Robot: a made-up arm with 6 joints. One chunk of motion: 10 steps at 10 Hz.
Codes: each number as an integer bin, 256 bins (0 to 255) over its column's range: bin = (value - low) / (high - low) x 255, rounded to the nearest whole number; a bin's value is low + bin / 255 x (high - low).
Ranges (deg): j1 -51..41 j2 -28..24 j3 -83..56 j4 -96..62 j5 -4..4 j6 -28..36
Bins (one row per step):
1: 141 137 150 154 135 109
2: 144 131 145 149 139 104
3: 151 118 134 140 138 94
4: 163 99 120 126 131 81
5: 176 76 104 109 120 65
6: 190 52 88 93 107 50
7: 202 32 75 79 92 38
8: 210 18 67 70 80 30
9: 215 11 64 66 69 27
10: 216 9 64 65 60 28
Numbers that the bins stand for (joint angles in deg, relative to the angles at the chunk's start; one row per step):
1: -0.13 -0.06 -1.24 -0.58 0.24 -0.64
2: 0.95 -1.29 -3.96 -3.68 0.36 -1.90
3: 3.48 -3.94 -9.96 -9.25 0.33 -4.41
4: 7.81 -7.81 -17.59 -17.93 0.11 -7.67
5: 12.50 -12.50 -26.31 -28.46 -0.24 -11.69
6: 17.55 -17.40 -35.03 -38.38 -0.64 -15.45
7: 21.88 -21.47 -42.12 -47.05 -1.11 -18.46
8: 24.76 -24.33 -46.48 -52.63 -1.49 -20.47
9: 26.57 -25.76 -48.11 -55.11 -1.84 -21.22
10: 26.93 -26.16 -48.11 -55.73 -2.12 -20.97

